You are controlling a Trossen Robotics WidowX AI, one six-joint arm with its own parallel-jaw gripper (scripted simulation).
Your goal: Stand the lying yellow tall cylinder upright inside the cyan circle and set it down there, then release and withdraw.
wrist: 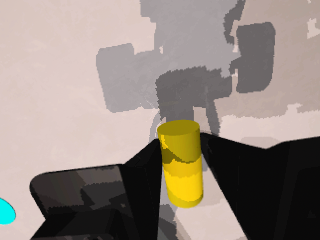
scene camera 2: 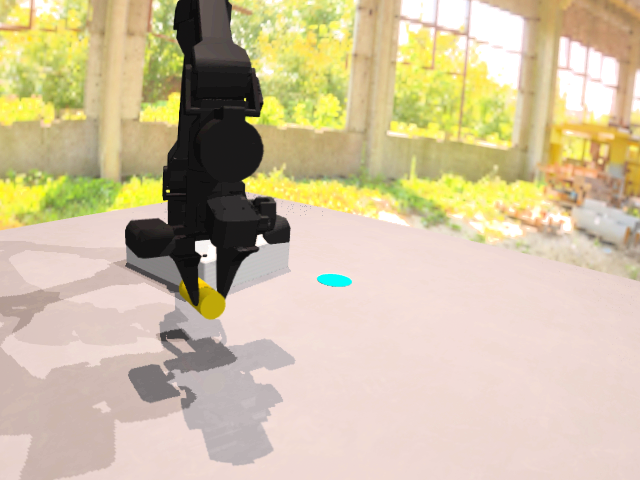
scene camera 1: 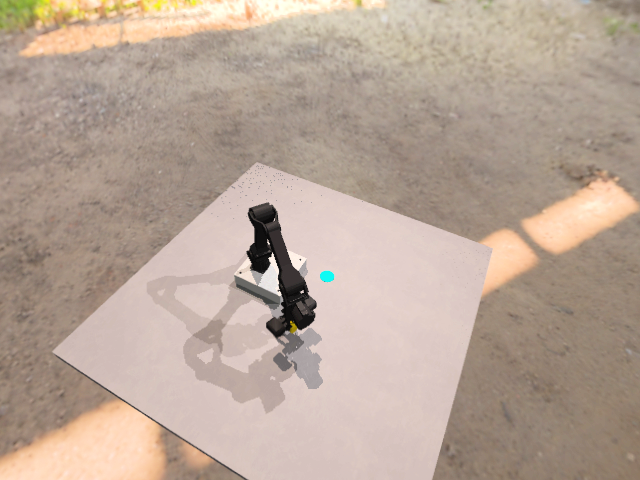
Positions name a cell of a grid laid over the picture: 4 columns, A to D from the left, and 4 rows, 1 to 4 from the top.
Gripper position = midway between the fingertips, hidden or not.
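There's a yellow cylinder (scene camera 2: B3), and you get the cylinder (wrist: C3) in the wrist view as well. It's being carried by the gripper (scene camera 2: B3), and the wrist view shows you the gripper (wrist: C3) too.
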